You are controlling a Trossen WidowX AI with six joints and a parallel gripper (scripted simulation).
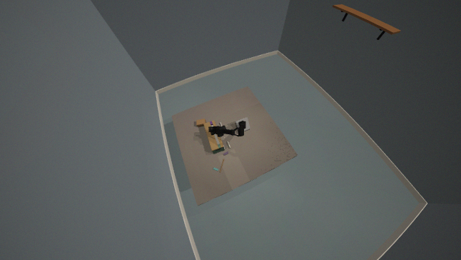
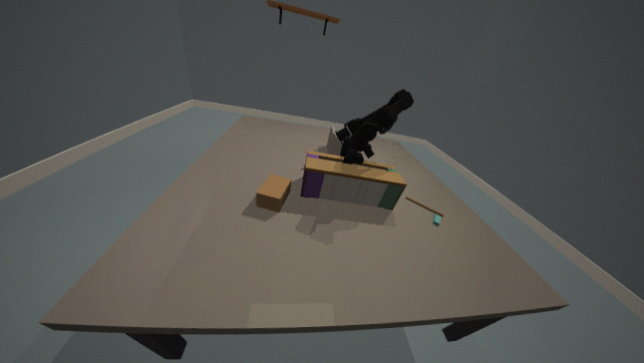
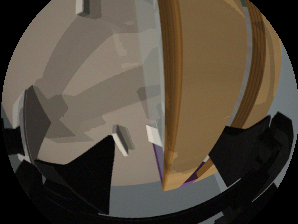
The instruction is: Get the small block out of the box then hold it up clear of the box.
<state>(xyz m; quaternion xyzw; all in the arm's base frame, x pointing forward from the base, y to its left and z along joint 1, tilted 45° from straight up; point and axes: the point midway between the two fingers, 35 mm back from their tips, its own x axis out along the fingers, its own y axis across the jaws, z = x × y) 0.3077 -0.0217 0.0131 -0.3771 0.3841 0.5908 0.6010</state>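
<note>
Right now the block is 6 cm ahead of my gripper tip and 2 cm to the right of it. From my gripper tip the other things lie so: purple piece (28 cm to the left, 8 cm below, 1 cm ahead); then thin stick (40 cm to the left, 10 cm ahead, 9 cm below); then teal head (41 cm to the left, 18 cm ahead, 8 cm below).
</note>
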